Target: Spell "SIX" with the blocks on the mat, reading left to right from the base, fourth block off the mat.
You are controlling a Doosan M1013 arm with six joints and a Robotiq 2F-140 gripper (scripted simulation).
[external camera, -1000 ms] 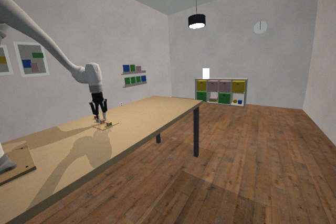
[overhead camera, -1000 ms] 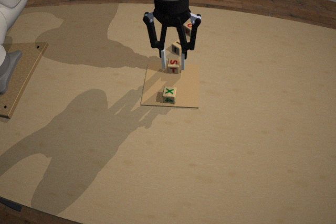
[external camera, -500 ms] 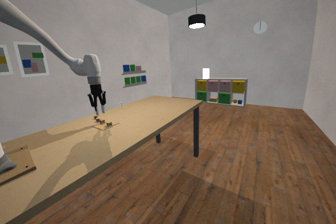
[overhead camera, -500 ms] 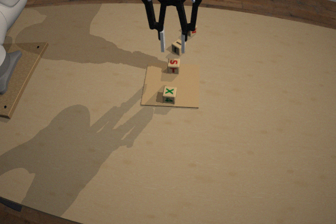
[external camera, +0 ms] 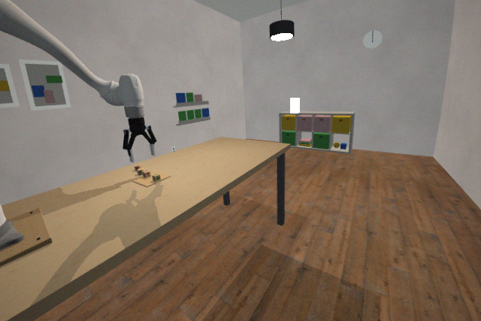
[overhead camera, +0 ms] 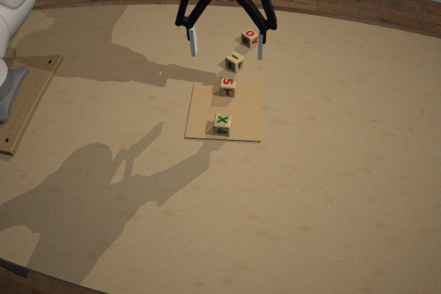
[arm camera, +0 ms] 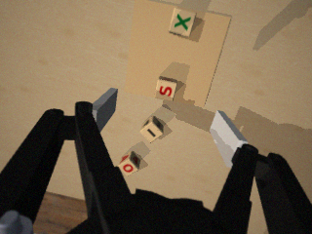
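Now: the I block 11 cm below my hand, 7 cm to the left of it and 2 cm ahead of it. The rest, counted from my hand: tan mat (13 cm below, 5 cm to the right, 1 cm behind); then S block (11 cm below); then letter block (11 cm below, 10 cm to the right, 1 cm behind).
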